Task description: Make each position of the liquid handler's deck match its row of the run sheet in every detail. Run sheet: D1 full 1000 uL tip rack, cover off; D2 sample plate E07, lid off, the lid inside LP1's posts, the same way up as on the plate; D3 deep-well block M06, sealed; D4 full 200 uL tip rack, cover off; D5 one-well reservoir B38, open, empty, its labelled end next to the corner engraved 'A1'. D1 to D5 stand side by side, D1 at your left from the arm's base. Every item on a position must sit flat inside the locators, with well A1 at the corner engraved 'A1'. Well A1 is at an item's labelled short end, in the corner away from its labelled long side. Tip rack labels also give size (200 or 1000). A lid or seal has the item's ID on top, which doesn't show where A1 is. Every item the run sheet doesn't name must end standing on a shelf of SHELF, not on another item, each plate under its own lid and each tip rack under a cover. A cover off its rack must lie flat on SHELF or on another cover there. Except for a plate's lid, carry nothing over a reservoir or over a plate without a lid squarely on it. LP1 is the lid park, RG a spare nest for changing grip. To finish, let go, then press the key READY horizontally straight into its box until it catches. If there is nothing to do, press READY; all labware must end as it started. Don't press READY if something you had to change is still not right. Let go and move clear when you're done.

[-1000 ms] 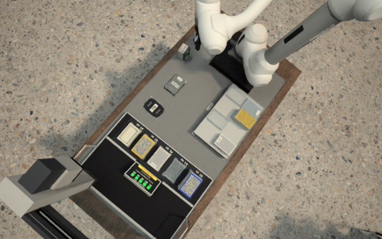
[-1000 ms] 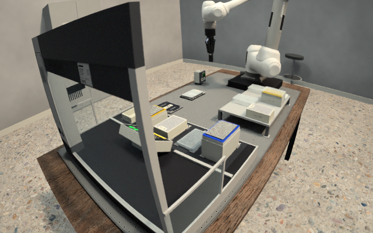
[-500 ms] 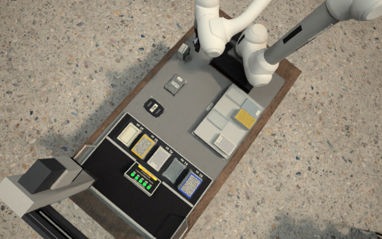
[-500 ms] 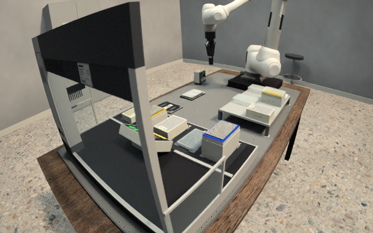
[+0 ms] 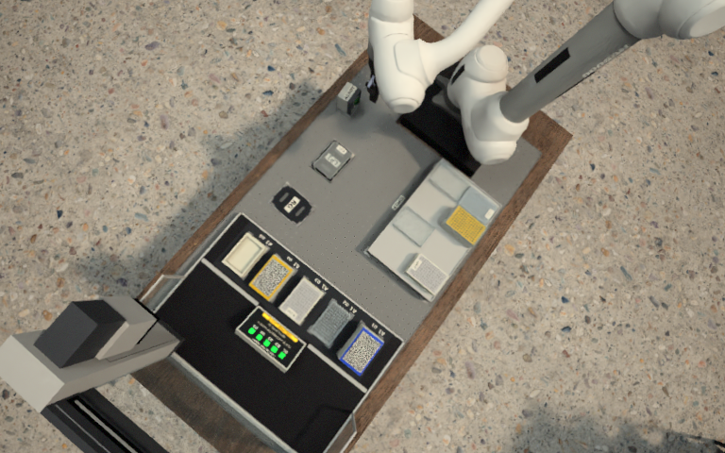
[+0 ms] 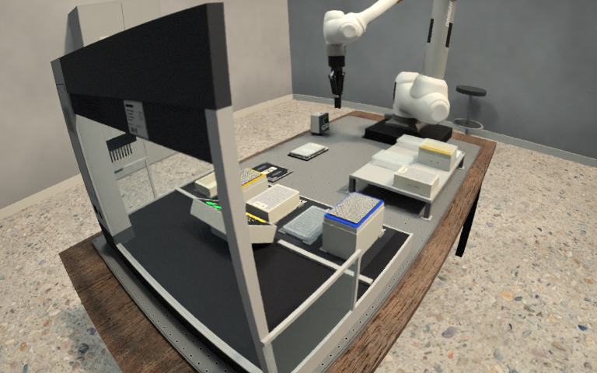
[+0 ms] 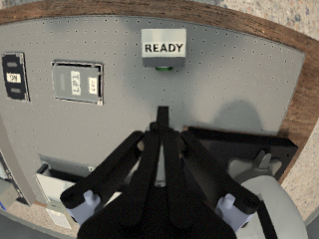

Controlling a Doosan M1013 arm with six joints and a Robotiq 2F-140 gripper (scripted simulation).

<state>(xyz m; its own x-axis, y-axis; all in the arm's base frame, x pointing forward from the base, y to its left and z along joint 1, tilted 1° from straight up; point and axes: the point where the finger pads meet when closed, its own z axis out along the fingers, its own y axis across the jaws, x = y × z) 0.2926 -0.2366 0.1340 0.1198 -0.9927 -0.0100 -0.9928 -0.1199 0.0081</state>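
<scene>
Right now the ready key box is 11 cm below my hand, 8 cm to the right of it and 1 cm ahead of it. Also, from my hand: shelf 46 cm to the left, 20 cm ahead, 12 cm below; then spare nest RG 46 cm ahead, 18 cm below, 1 cm to the right; then clear lid 23 cm ahead, 16 cm below.
</scene>
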